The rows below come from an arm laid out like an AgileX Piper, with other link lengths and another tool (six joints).
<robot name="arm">
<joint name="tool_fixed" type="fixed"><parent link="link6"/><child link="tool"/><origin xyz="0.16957 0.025 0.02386" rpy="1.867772 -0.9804 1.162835"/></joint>
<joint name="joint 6" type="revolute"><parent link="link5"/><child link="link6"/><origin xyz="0.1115 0 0.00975"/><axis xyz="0.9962 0 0.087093"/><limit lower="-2.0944" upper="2.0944"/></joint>
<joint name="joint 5" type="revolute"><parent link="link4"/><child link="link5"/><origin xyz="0 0 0"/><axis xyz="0 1 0"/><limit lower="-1.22" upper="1.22"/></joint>
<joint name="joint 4" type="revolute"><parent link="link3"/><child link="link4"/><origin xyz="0.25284 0 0.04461"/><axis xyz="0.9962 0 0.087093"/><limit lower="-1.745" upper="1.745"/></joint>
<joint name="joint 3" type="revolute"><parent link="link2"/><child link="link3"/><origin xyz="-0.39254 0 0.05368"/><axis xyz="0 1 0"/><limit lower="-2.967" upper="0"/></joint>
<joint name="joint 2" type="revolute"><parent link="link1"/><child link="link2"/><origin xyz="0 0 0"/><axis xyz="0 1 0"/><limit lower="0" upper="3.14"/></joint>
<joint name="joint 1" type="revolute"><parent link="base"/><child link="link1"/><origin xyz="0 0 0.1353"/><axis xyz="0 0 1"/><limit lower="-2.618" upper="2.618"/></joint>
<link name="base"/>
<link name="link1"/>
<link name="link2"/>
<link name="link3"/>
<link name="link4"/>
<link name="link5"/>
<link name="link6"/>
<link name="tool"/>
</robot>
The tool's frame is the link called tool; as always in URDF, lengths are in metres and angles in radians.
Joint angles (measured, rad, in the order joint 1, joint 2, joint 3, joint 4, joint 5, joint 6), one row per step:
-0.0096 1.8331 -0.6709 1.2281 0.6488 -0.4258
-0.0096 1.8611 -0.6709 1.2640 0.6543 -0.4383
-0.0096 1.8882 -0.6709 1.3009 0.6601 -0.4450
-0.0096 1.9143 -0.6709 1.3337 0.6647 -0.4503
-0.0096 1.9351 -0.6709 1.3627 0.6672 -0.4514
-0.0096 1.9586 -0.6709 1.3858 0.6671 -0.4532
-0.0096 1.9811 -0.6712 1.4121 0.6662 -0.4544
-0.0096 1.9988 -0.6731 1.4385 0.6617 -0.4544
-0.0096 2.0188 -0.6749 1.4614 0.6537 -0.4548
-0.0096 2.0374 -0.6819 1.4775 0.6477 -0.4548
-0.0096 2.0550 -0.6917 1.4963 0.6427 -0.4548
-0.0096 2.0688 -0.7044 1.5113 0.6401 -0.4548
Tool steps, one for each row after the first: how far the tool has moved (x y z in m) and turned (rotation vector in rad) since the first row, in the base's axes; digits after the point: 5 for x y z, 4 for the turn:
0.00271 0.00246 -0.00681 0.0190 0.0224 -0.0195
0.00571 0.00470 -0.01336 0.0392 0.0470 -0.0449
0.00832 0.00638 -0.02016 0.0561 0.0708 -0.0688
0.01102 0.00730 -0.02570 0.0699 0.0911 -0.0938
0.01270 0.00749 -0.03319 0.0782 0.1131 -0.1143
0.01509 0.00741 -0.04029 0.0868 0.1339 -0.1386
0.01890 0.00638 -0.04597 0.0923 0.1482 -0.1653
0.02194 0.00448 -0.05348 0.0925 0.1641 -0.1900
0.02599 0.00296 -0.05972 0.0922 0.1742 -0.2077
0.03166 0.00157 -0.06492 0.0940 0.1808 -0.2274
0.03823 0.00070 -0.06798 0.0972 0.1813 -0.2423

